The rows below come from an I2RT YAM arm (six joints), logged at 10 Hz.
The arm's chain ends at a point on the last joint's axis. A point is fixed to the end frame.
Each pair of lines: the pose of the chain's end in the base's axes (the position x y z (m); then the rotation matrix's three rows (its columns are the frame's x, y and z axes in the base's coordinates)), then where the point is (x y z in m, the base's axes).
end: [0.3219 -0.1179 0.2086], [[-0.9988 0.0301 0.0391], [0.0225 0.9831 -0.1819], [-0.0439 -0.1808 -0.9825]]
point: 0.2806 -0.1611 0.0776
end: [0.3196 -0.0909 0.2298], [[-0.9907 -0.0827 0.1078], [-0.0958 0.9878 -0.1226], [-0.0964 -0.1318 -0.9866]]
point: 0.2902 -0.1316 0.0948
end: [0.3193 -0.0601 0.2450], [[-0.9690 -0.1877 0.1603], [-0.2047 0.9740 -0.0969], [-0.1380 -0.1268 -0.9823]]
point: 0.3001 -0.1021 0.1086
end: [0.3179 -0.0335 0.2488], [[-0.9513 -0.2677 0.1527], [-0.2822 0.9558 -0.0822], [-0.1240 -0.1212 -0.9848]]
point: 0.3001 -0.0767 0.1126
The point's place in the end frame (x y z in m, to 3 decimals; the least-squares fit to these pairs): 0.046 -0.020 0.135
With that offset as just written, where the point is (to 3 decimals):
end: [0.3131 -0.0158 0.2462], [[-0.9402 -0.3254 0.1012], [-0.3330 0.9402 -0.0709], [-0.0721 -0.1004 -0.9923]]
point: 0.290 -0.059 0.111
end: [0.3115 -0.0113 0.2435], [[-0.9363 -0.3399 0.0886], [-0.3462 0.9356 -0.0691], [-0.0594 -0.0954 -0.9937]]
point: 0.287 -0.055 0.109
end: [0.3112 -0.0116 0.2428], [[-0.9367 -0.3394 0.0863], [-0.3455 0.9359 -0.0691], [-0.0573 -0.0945 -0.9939]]
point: 0.287 -0.056 0.108
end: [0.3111 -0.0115 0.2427], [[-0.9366 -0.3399 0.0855], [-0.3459 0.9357 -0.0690], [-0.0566 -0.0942 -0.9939]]
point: 0.286 -0.055 0.108
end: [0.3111 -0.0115 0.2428], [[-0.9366 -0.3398 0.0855], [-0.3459 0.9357 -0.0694], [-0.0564 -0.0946 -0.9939]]
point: 0.286 -0.055 0.108
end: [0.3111 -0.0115 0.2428], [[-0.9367 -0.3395 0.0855], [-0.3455 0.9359 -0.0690], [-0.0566 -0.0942 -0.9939]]
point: 0.286 -0.055 0.108
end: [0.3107 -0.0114 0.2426], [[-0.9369 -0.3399 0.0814], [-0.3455 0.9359 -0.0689], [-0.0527 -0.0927 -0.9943]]
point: 0.285 -0.055 0.108
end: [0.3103 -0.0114 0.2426], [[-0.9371 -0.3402 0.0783], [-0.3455 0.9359 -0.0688], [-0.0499 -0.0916 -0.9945]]
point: 0.285 -0.055 0.108
